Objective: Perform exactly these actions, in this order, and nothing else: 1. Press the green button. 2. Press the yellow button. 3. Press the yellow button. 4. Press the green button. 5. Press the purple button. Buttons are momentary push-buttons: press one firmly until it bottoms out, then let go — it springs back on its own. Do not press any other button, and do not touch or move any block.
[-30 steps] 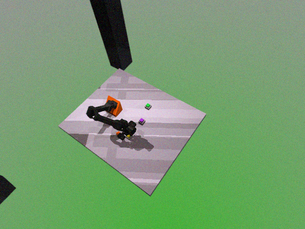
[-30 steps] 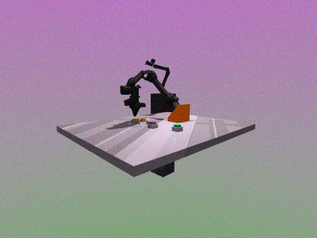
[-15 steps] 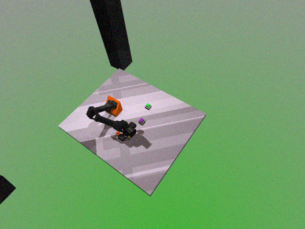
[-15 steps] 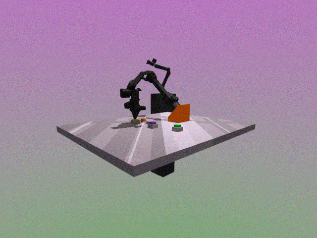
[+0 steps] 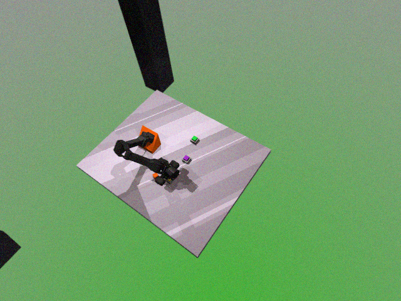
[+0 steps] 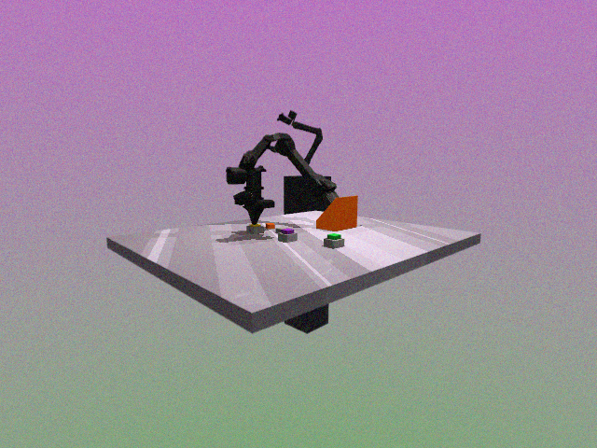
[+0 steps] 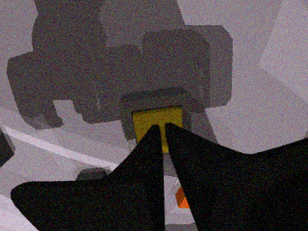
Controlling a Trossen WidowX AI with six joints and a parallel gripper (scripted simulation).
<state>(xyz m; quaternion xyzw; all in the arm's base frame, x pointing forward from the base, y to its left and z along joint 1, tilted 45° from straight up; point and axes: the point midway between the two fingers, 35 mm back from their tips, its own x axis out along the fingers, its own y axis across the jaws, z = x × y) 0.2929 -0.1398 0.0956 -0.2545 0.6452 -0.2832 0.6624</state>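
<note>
My gripper tip is now 1 cm above the yellow button. Round my gripper tip: purple button 19 cm to the left; small orange block 11 cm behind, 3 cm to the right, 2 cm below; green button 4 cm behind, 36 cm to the left.
</note>
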